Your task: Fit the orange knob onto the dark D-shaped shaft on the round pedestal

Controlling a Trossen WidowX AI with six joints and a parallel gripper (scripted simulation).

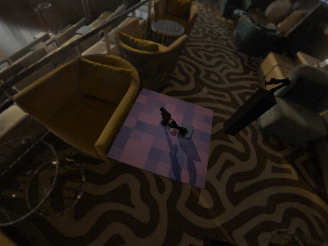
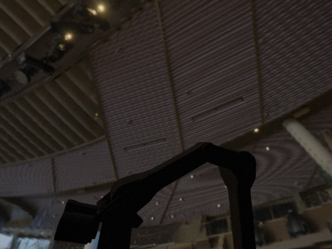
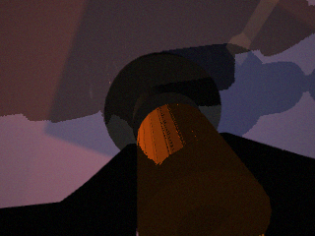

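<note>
Right now the orange knob is 20 mm above my gripper tip. Also, from my gripper tip: dark round pedestal: 40 mm below.
</note>
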